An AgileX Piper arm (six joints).
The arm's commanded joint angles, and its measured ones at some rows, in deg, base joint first. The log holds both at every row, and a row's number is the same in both.
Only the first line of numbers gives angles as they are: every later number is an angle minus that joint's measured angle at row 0.
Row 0, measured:
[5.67 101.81 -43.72 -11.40 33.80 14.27]
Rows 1 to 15, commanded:
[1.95 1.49 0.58 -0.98 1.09 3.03]
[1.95 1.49 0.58 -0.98 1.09 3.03]
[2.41 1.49 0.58 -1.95 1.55 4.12]
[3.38 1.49 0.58 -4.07 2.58 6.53]
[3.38 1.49 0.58 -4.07 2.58 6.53]
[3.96 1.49 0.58 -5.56 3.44 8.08]
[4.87 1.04 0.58 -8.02 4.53 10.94]
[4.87 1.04 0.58 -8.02 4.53 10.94]
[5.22 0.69 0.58 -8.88 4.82 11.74]
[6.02 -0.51 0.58 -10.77 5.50 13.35]
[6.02 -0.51 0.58 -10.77 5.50 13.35]
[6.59 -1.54 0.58 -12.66 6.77 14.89]
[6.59 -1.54 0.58 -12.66 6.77 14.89]
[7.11 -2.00 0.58 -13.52 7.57 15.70]
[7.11 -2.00 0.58 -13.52 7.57 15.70]
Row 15, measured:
[6.25 -0.57 0.06 -11.00 4.99 12.89]
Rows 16 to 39, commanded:
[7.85 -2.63 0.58 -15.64 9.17 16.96]
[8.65 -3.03 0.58 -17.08 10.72 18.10]
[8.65 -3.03 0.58 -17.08 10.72 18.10]
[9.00 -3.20 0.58 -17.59 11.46 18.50]
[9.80 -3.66 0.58 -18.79 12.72 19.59]
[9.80 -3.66 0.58 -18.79 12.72 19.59]
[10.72 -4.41 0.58 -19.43 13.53 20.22]
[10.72 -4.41 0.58 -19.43 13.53 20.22]
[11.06 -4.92 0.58 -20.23 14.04 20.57]
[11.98 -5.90 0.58 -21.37 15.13 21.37]
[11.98 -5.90 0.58 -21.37 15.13 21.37]
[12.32 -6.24 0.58 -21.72 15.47 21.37]
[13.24 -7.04 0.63 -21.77 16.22 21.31]
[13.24 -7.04 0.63 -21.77 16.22 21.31]
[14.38 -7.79 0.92 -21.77 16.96 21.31]
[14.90 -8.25 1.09 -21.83 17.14 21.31]
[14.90 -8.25 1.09 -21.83 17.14 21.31]
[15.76 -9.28 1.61 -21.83 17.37 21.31]
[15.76 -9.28 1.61 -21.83 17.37 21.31]
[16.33 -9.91 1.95 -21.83 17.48 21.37]
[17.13 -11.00 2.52 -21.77 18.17 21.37]
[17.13 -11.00 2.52 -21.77 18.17 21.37]
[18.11 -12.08 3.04 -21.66 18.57 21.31]
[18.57 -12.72 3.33 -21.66 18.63 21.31]
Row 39, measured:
[17.42 -10.82 2.47 -19.37 15.65 20.74]
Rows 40 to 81, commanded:
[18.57 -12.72 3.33 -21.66 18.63 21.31]
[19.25 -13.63 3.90 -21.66 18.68 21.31]
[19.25 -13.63 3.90 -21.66 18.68 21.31]
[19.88 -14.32 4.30 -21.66 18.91 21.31]
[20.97 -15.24 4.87 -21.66 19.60 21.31]
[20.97 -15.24 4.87 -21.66 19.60 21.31]
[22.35 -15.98 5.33 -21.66 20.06 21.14]
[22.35 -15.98 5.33 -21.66 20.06 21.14]
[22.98 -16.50 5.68 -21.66 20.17 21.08]
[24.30 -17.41 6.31 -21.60 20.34 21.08]
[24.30 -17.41 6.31 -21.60 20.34 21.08]
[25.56 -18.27 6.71 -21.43 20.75 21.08]
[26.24 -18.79 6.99 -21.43 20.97 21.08]
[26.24 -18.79 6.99 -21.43 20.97 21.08]
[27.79 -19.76 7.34 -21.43 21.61 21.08]
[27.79 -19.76 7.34 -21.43 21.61 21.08]
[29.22 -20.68 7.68 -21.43 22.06 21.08]
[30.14 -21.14 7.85 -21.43 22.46 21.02]
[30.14 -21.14 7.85 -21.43 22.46 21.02]
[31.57 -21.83 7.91 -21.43 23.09 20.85]
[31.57 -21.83 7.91 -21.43 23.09 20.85]
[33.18 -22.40 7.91 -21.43 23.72 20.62]
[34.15 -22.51 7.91 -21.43 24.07 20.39]
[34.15 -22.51 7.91 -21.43 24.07 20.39]
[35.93 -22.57 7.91 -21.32 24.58 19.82]
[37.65 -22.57 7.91 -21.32 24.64 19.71]
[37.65 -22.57 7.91 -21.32 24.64 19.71]
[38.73 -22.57 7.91 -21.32 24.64 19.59]
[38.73 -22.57 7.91 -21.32 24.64 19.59]
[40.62 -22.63 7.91 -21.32 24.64 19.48]
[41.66 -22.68 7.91 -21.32 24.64 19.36]
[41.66 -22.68 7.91 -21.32 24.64 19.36]
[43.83 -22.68 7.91 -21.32 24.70 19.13]
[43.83 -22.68 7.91 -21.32 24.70 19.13]
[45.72 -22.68 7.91 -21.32 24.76 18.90]
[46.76 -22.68 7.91 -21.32 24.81 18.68]
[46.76 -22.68 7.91 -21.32 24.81 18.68]
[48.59 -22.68 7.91 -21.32 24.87 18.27]
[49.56 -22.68 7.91 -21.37 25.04 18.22]
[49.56 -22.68 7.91 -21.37 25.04 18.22]
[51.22 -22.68 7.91 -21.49 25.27 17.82]
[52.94 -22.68 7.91 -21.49 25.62 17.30]
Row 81, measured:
[50.88 -22.23 7.68 -18.51 22.92 18.22]
